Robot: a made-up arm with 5 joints.
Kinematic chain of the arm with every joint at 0, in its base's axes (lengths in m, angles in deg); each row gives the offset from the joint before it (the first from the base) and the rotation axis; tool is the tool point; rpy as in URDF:
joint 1: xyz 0.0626 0 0.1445 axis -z
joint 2: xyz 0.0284 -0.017 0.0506 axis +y
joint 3: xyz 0.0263 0 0.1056 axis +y
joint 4: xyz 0.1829 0 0.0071 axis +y
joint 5: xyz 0.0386 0.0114 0 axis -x
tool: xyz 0 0 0 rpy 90 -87.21 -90
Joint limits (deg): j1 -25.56..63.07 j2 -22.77..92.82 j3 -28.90..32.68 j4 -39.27..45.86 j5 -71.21..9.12
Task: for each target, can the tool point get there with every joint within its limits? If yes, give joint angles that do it. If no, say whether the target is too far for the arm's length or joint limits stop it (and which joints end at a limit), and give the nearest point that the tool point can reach.
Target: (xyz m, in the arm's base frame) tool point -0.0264 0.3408 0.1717
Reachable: no: joint limits stop it (at a limit: joint 1, joint 3, joint 4) | nearest point 0.2396 0.0784 0.0944 | short by 0.382 m
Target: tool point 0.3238 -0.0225 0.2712
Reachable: yes | joints 3.71 -5.24 12.00 19.37 -42.13
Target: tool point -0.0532 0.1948 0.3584
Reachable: no: joint limits stop it (at a limit: joint 1, joint 2, joint 3, joint 4) | nearest point 0.1724 0.0463 0.4891 | short by 0.300 m
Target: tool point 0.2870 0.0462 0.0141
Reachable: yes | joints -13.04 66.28 -2.14 15.14 -40.00
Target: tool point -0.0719 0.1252 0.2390
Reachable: no: joint limits stop it (at a limit: joint 1, joint 2, joint 3, joint 4) | nearest point 0.0549 0.0028 0.0048 | short by 0.293 m
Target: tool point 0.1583 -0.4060 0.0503
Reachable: no: too far | nearest point 0.2015 -0.2857 0.0840 | short by 0.132 m
